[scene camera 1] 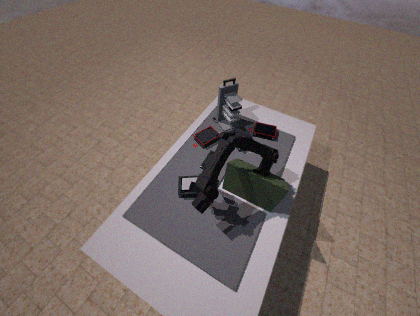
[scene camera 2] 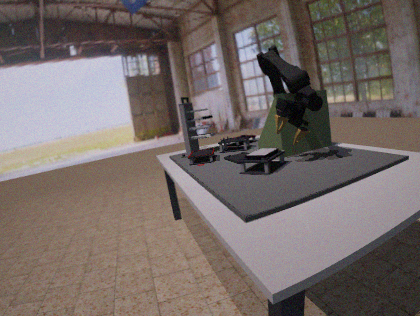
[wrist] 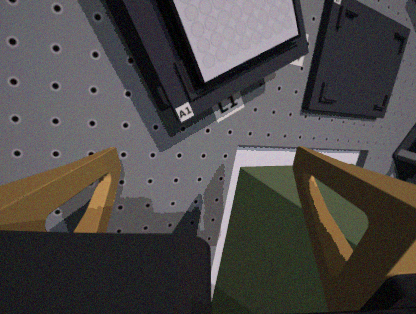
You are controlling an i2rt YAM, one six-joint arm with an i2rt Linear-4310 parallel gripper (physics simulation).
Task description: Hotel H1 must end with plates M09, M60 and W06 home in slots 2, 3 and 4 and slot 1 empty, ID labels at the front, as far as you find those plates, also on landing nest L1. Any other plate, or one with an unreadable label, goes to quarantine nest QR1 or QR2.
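Frame: origin at the arm's base, x back, y left, z down, level; millimetres.
Seen in the pictures: gripper, fingertip midpoint: point(scene camera 2: 285, 139) point(wrist: 206, 156); arm's base at its link origin: point(scene camera 1: 262, 172).
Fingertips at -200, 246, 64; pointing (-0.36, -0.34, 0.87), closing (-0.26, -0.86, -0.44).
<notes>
Offsets run from my fingertips to a thing's top centre, as dx, dy, dz. "pt": to the spot under its first point. Level surfaces: height alone.
A pale plate @(-108, +7, +28) point(scene camera 1: 189, 183) point(scene camera 2: 263, 152) point(wrist: 242, 35) lies on landing nest L1 @(-110, +7, +37) point(scene camera 2: 267, 166) point(wrist: 142, 55), a dark raised stand. The nest has an A1 mark at its corner; no plate ID is readable. My gripper point(scene camera 2: 289, 136) point(wrist: 206, 156) is open and empty, high above the mat; in the wrist view the nest is beyond its fingertips. Hotel H1 point(scene camera 1: 221, 104) point(scene camera 2: 189, 131) is a grey upright holding several stacked shelves or plates, whose labels are unreadable. Two red-edged nests @(pt -269, -368, +52) point(scene camera 1: 207, 136) @(pt +46, -687, +53) point(scene camera 1: 265, 130) stand near it; one red-edged nest @(pt -278, -426, +85) point(scene camera 2: 201, 157) shows in scene view 2.
A green block point(scene camera 1: 255, 184) point(scene camera 2: 320, 125) point(wrist: 265, 225) stands beside the arm. A flat dark platform @(-117, -229, +74) point(wrist: 357, 65) with corner guides is right of L1 in the wrist view. A dark mat @(dz +92) point(scene camera 1: 200, 245) point(scene camera 2: 250, 200) covers much of the white table @(dz +105) point(scene camera 1: 115, 250) point(scene camera 2: 280, 270).
</notes>
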